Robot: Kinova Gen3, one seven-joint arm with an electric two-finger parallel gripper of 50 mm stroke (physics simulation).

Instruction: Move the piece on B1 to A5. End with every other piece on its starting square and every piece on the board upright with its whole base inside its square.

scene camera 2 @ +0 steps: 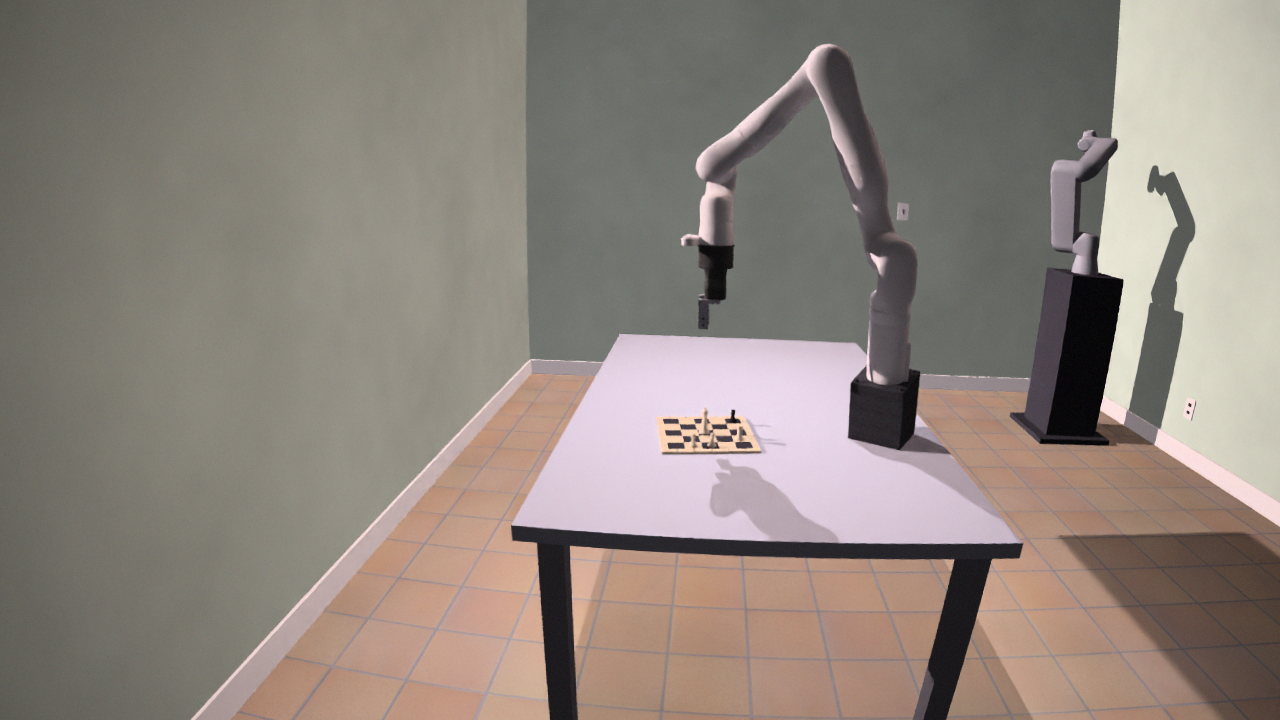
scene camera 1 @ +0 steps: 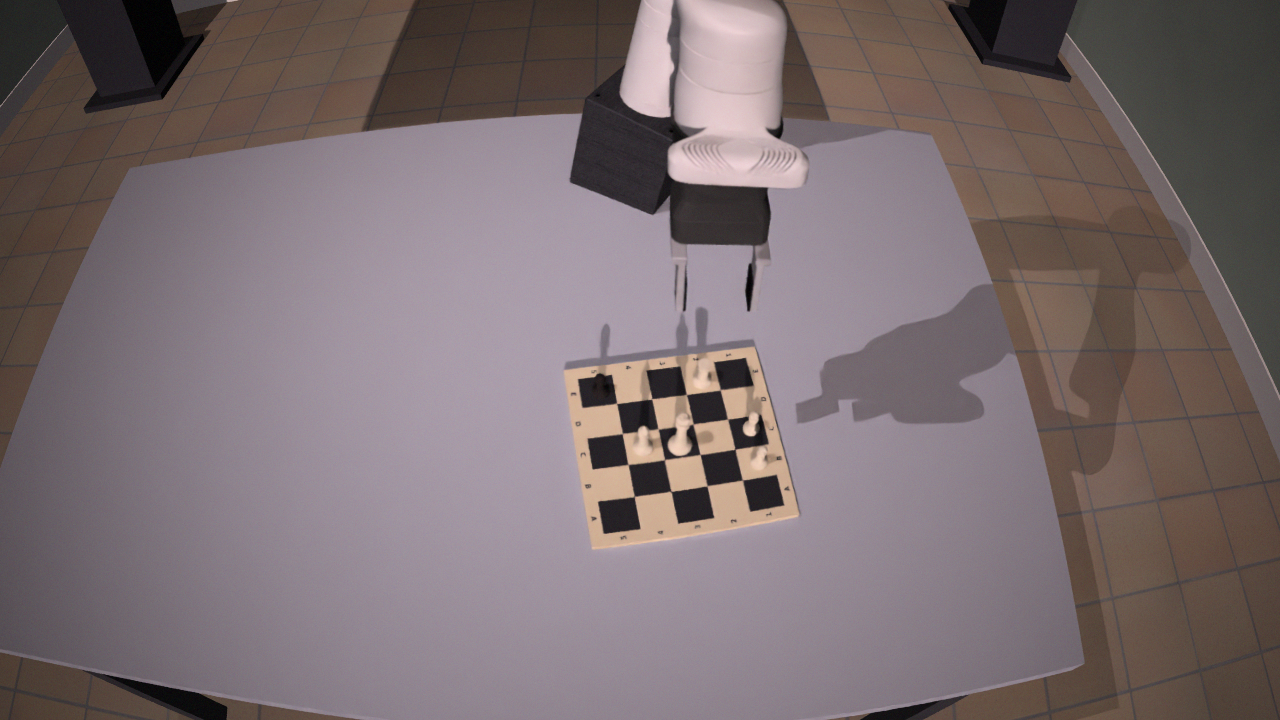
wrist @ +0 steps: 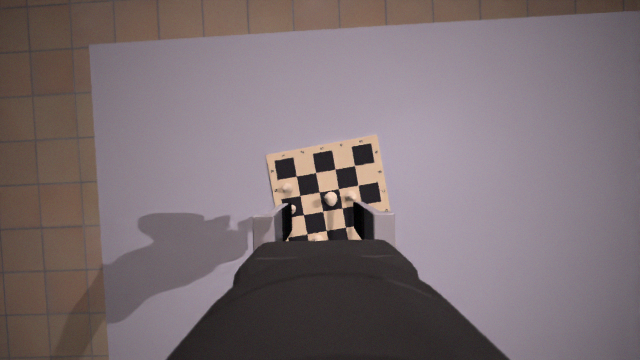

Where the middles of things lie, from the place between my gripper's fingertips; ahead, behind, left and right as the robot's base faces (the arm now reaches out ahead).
Labels:
Now: hand 1 cm past the tall white piece (scene camera 1: 680, 444), 1 cm to the left of it and 22 cm above it. The rest, counted from my hand: chessboard (scene camera 1: 629, 499) 2 cm behind, 1 cm to the right, 26 cm below.

